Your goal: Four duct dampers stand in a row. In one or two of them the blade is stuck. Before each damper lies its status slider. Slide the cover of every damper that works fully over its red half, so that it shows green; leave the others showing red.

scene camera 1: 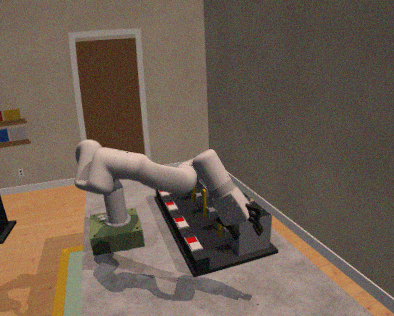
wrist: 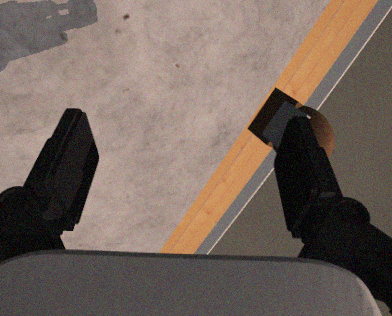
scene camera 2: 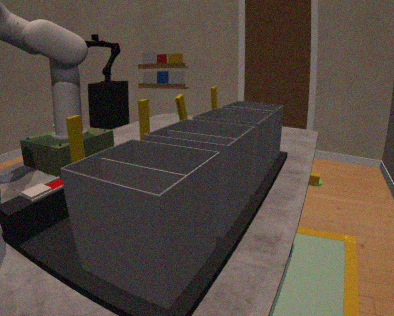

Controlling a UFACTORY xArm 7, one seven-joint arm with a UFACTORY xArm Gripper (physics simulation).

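Places are measured from the arm's base along level axes (x up, y back, z right), in millimetres.
Where they show: gripper, fingertip midpoint: point(scene camera 1: 249, 235) point(wrist: 186, 136); arm's base at its link origin: point(scene camera 1: 118, 220).
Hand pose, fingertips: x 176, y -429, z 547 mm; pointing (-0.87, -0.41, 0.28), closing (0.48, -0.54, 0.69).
Each offset is from my fingertips to the top centre of the thing. "pt": to the spot under its first point. Level surfaces: height alone.
My gripper point(scene camera 1: 245, 231) point(wrist: 186, 136) is open and empty, above the near end of the damper row in scene camera 1. The grey box-shaped dampers point(scene camera 1: 258, 234) point(scene camera 2: 145, 220) stand in a row on a black base @(pt dx -250, dy -28, dz -182 mm) point(scene camera 1: 235, 262) point(scene camera 2: 50, 240); the arm hides most of them in scene camera 1. In scene camera 2, the yellow levers of the nearest @(pt dx -68, dy -3, dz -278 mm) point(scene camera 2: 75, 137), second @(pt dx -75, dy +12, dz -460 mm) point(scene camera 2: 144, 119) and farthest @(pt dx -73, dy +42, dz -817 mm) point(scene camera 2: 214, 98) dampers are upright, while the third lever @(pt dx -73, dy +25, dz -610 mm) point(scene camera 2: 181, 107) leans. The nearest slider @(dx -178, dy +119, dz -250 mm) point(scene camera 1: 193, 243) point(scene camera 2: 42, 190), the second point(scene camera 1: 181, 222) and the third @(pt dx -175, dy +153, dz -631 mm) point(scene camera 1: 171, 205) show red beside white covers. The farthest slider is partly hidden.
The arm's green base block point(scene camera 1: 117, 235) point(scene camera 2: 37, 152) stands beside the sliders. The grey table @(dx -266 mm) point(scene camera 1: 150, 287) point(scene camera 2: 265, 220) point(wrist: 165, 100) ends near the dark wall point(scene camera 1: 300, 100). A black arm on a black box point(scene camera 2: 108, 104) and wall shelves point(scene camera 2: 163, 66) are in the background.
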